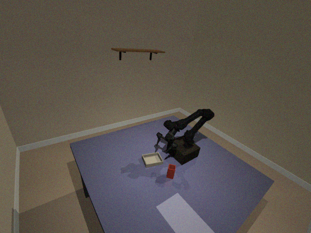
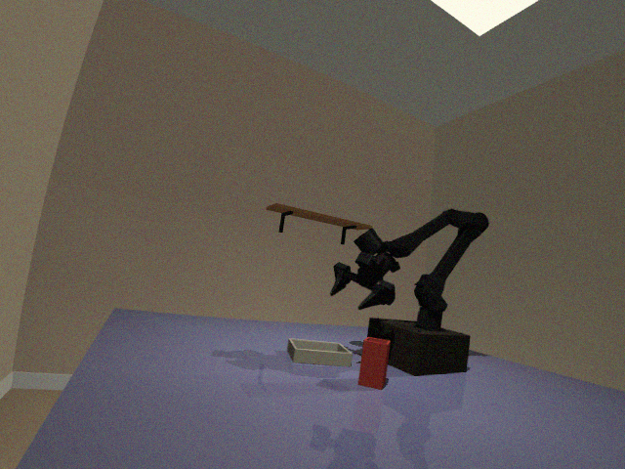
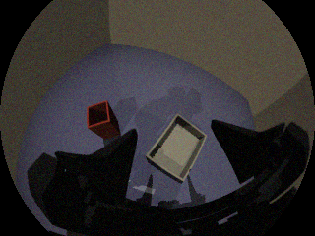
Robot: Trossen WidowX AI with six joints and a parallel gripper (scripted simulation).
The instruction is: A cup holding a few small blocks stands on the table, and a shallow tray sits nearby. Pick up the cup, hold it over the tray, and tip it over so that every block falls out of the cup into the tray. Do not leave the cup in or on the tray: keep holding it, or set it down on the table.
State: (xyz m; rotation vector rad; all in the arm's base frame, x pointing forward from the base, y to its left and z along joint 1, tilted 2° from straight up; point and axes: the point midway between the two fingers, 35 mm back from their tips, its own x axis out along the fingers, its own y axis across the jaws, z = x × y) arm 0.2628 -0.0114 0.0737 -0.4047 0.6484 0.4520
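The tall red cup is 2 cm behind my gripper tip, 14 cm to the left of it and 14 cm below it.
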